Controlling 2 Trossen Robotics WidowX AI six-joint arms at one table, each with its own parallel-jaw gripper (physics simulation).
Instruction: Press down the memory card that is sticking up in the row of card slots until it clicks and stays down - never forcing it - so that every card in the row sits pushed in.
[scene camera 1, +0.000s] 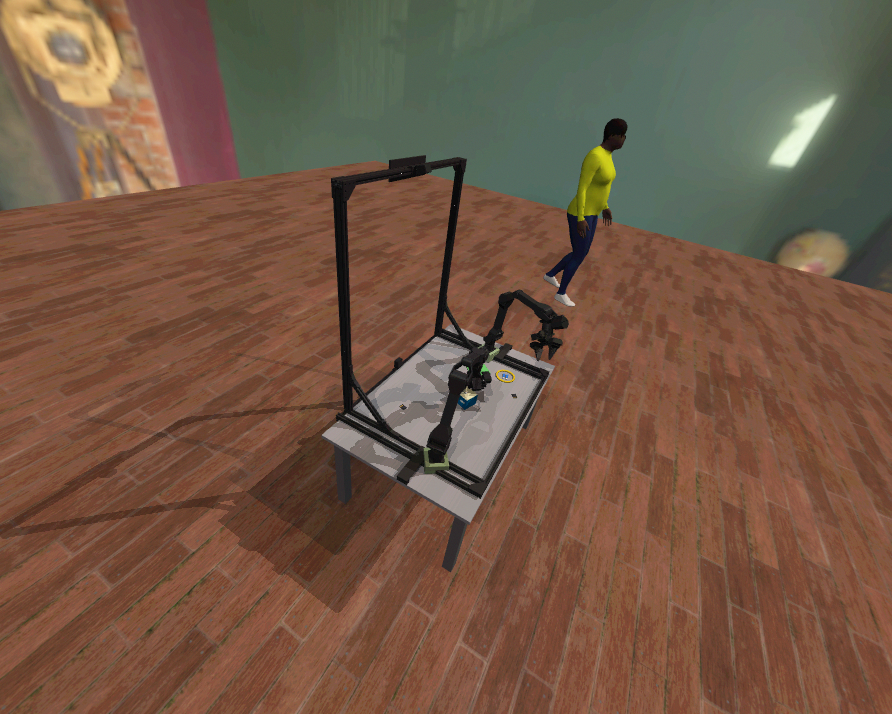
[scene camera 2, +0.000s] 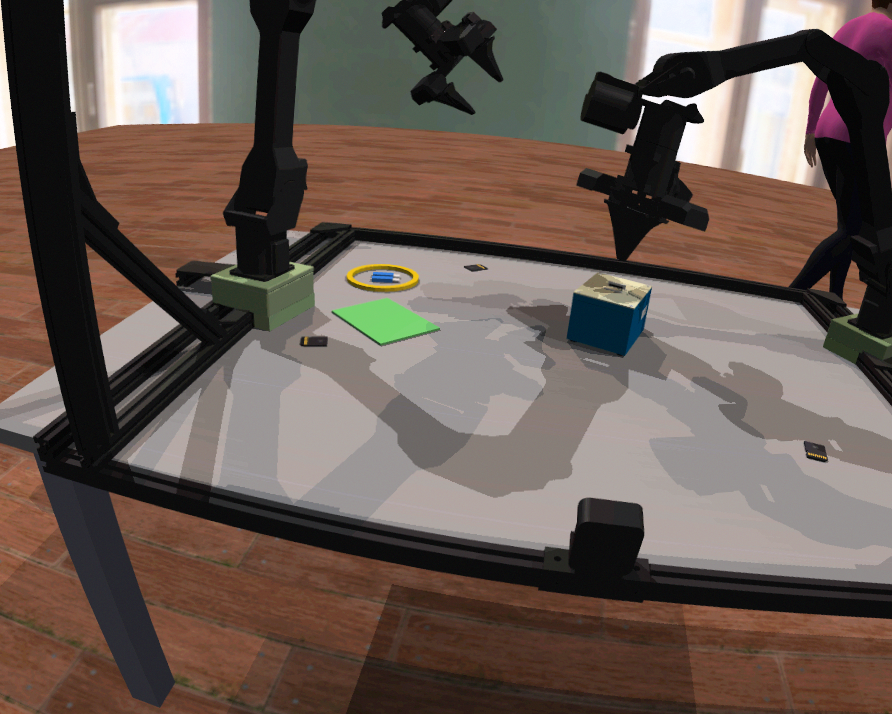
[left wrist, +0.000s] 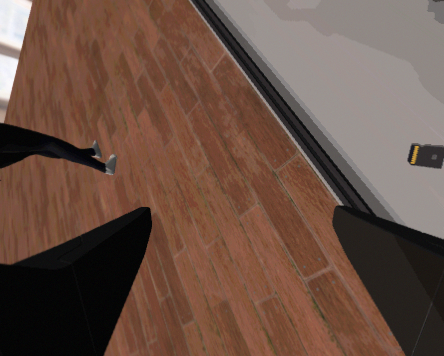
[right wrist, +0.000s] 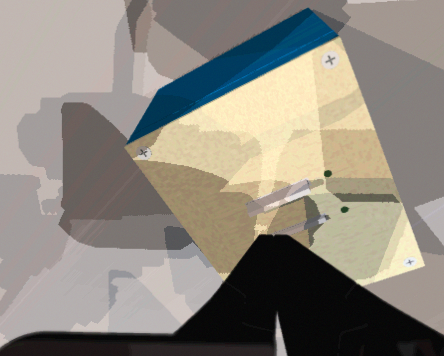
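Pixels of known places: left gripper, fingertip midpoint: (scene camera 1: 543, 360) (scene camera 2: 488, 97) (left wrist: 242, 215); right gripper, fingertip midpoint: (scene camera 1: 468, 388) (scene camera 2: 620, 260) (right wrist: 272, 249); left arm's base, origin of the base link: (scene camera 1: 488, 348) (scene camera 2: 262, 270); right arm's base, origin of the base link: (scene camera 1: 436, 456) (scene camera 2: 872, 328).
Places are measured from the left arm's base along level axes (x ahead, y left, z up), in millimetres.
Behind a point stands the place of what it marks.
Observation:
A blue box (scene camera 2: 604, 323) {y 118, x 429, z -19 mm} (scene camera 1: 467, 402) {y 218, x 465, z -8 mm} (right wrist: 240, 72) {y 221, x 441, z -7 mm} with a cream top (right wrist: 225, 125) {y 213, x 429, z 10 mm} stands on the table. Two pale, narrow cards show in its top in the right wrist view: the upper-left card (right wrist: 278, 198) {y 180, x 430, z 15 mm} shows more of its side and looks taller, while the lower card (right wrist: 306, 224) {y 162, x 432, z 12 mm} looks thinner and is partly hidden by the fingertips. My right gripper (scene camera 2: 623, 256) {y 185, x 429, z 46 mm} (right wrist: 272, 249) {y 185, x 429, z 46 mm} is shut and empty, pointing down a little above the box. My left gripper (scene camera 2: 487, 96) {y 404, x 147, z 224 mm} (left wrist: 242, 215) {y 404, x 147, z 224 mm} (scene camera 1: 545, 358) {y 404, x 147, z 224 mm} is open and empty, high beyond the table's far edge.
Loose black memory cards (scene camera 2: 313, 341) {y -49, x 117, z -55 mm} (scene camera 2: 476, 267) {y 327, x 179, z -55 mm} (scene camera 2: 815, 450) {y -1, x 700, z -55 mm} (left wrist: 425, 156) {y 328, x 177, z -55 mm} lie on the table. A green sheet (scene camera 2: 385, 321) {y 48, x 163, z -54 mm} lies near a yellow ring (scene camera 2: 350, 279) {y 152, x 44, z -51 mm} around small blue items (scene camera 2: 385, 276) {y 191, x 83, z -50 mm}. A tall black frame (scene camera 1: 342, 297) {y -144, x 931, z 567 mm} rises from the table.

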